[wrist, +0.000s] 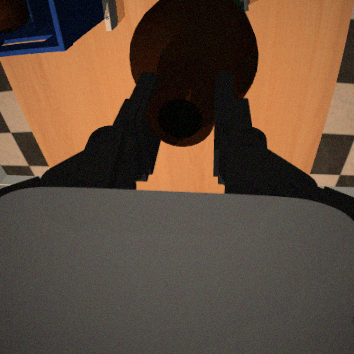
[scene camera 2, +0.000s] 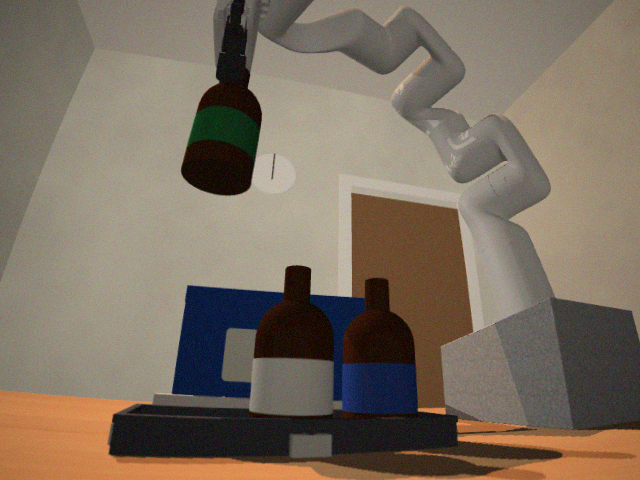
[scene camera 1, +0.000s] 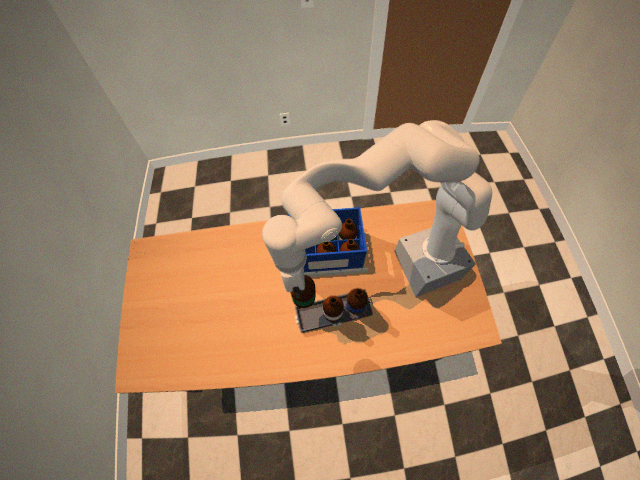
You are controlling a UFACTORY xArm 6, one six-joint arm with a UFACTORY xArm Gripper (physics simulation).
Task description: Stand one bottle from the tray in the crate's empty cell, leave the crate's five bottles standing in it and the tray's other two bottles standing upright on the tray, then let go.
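Seen in the pictures: gripper, fingertip midpoint: (wrist: 187, 98) (scene camera 2: 229, 90); arm's base, origin of the base link: (scene camera 2: 535, 330) (scene camera 1: 438, 250).
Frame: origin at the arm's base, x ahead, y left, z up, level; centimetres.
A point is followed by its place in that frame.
My gripper (scene camera 2: 233, 72) {x 51.9, y 13.6, z 23.7 cm} (wrist: 187, 98) {x 51.9, y 13.6, z 23.7 cm} is shut on the neck of the green-labelled brown bottle (scene camera 1: 303, 297) {x 51.3, y 17.0, z 21.3 cm} (scene camera 2: 224, 126) {x 51.3, y 17.2, z 15.3 cm} (wrist: 195, 45) {x 49.5, y 14.0, z 23.1 cm}, which hangs slightly tilted in scene camera 2, high above the tray (scene camera 1: 311, 320) {x 50.7, y 15.1, z -13.1 cm} (scene camera 2: 206, 439) {x 49.0, y 18.6, z -12.5 cm}. The white-labelled bottle (scene camera 1: 333, 308) {x 42.4, y 15.0, z -1.3 cm} (scene camera 2: 292, 384) {x 42.8, y 16.8, z -8.5 cm} and the blue-labelled bottle (scene camera 1: 357, 299) {x 33.7, y 13.2, z -1.1 cm} (scene camera 2: 379, 387) {x 34.6, y 15.1, z -8.6 cm} stand upright on the tray. The blue crate (scene camera 1: 361, 242) {x 27.9, y -8.7, z -1.8 cm} (scene camera 2: 206, 315) {x 51.9, y -4.0, z -0.1 cm} (wrist: 59, 25) {x 51.9, y -3.9, z 3.8 cm} stands behind the tray. Three of its bottles show in scene camera 1, among them one at its back right (scene camera 1: 348, 228) {x 32.0, y -14.5, z 0.0 cm}; my arm hides its left part, and the empty cell cannot be made out.
The wooden table (scene camera 1: 206, 310) {x 91.6, y 5.9, z -13.6 cm} (scene camera 2: 31, 428) {x 64.3, y 10.5, z -13.6 cm} carries the crate, the tray and the robot's grey base (scene camera 1: 436, 273) {x 4.3, y 9.5, z 1.7 cm} (scene camera 2: 516, 361) {x 10.5, y 6.1, z -5.5 cm}, which is right of the crate. My white arm (scene camera 1: 372, 165) {x 33.7, y 5.1, z 58.7 cm} arches from the base over the crate. A wall with a brown door (scene camera 1: 439, 62) (scene camera 2: 408, 258) is behind the table.
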